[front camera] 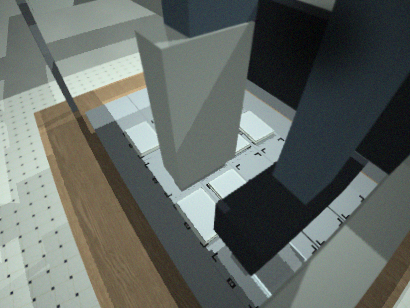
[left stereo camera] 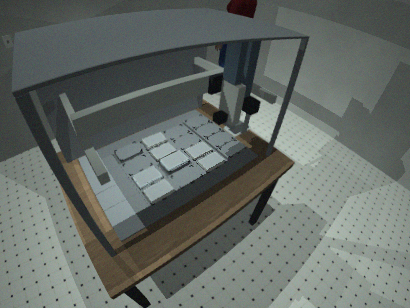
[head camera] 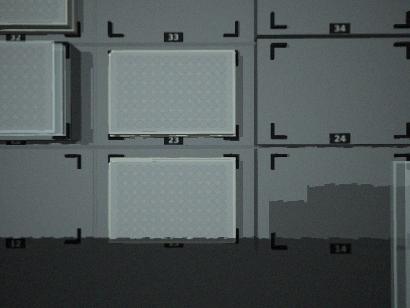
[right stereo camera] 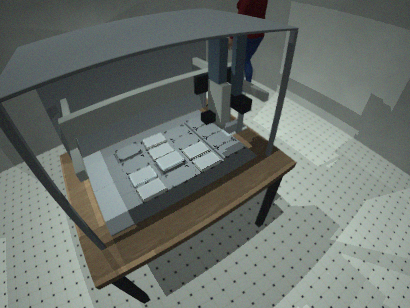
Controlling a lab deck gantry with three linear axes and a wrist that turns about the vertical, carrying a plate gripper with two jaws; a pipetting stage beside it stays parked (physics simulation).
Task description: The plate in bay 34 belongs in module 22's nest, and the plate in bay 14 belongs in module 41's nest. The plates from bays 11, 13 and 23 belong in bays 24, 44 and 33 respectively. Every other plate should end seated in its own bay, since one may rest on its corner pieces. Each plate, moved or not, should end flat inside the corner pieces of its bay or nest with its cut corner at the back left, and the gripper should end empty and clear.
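Places are measured from the robot's base along level axes (x ahead, y left, z up), in metres.
Pixels of known places: gripper, fingertip midpoint: (left stereo camera: pixel 237 128) (right stereo camera: pixel 232 127); robot's base, origin of the base link: (front camera: pixel 124 134) (left stereo camera: pixel 152 204) (right stereo camera: pixel 144 202).
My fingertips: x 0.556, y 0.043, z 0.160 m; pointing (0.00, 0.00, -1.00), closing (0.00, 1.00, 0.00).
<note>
Ahead of a thing's pixels: the offset from my fingertips to its top centre. "spot": to the spot under its first point.
My gripper (left stereo camera: pixel 239 128) (right stereo camera: pixel 234 127) is low at the deck's right side and looks shut on a pale plate {spot: 0.063 m back, 0.019 m left, 0.003 m down} (head camera: pixel 401 230). Most of that plate is cut off in the head view, and its cut corner is hidden. Bay 14 {spot: 0.001 m ahead, 0.000 m left, 0.145 m down} (head camera: pixel 340 200) has no plate on it. The plate in bay 13 {spot: 0.163 m back, 0.000 m left, 0.146 m down} (head camera: pixel 172 200) (left stereo camera: pixel 211 160) and the plate in bay 23 {spot: 0.163 m back, 0.106 m left, 0.146 m down} (head camera: pixel 172 92) (left stereo camera: pixel 199 151) lie between corner pieces. A plate {0.328 m back, 0.106 m left, 0.127 m down} (head camera: pixel 25 87) (left stereo camera: pixel 175 161) sits raised on module 22. The plate in bay 11 {spot: 0.497 m back, 0.006 m right, 0.146 m down} (left stereo camera: pixel 158 191) (right stereo camera: pixel 152 190) is front left. Module 41 {0.492 m back, 0.321 m left, 0.138 m down} (left stereo camera: pixel 129 152) (right stereo camera: pixel 129 152) bears no visible plate.
More plates stand in bay 21 {spot: 0.493 m back, 0.102 m left, 0.145 m down} (left stereo camera: pixel 147 176), bay 32 {spot: 0.327 m back, 0.212 m left, 0.145 m down} (left stereo camera: pixel 163 150) and bay 42 {spot: 0.325 m back, 0.312 m left, 0.143 m down} (left stereo camera: pixel 154 140). Bay 24 {spot: 0.001 m ahead, 0.107 m left, 0.146 m down} (head camera: pixel 340 90) shows no plate. The pale pipetting column (front camera: pixel 200 105) (left stereo camera: pixel 231 105) stands close beside my gripper. Hood posts (left stereo camera: pixel 287 97) rise at the deck's corners.
</note>
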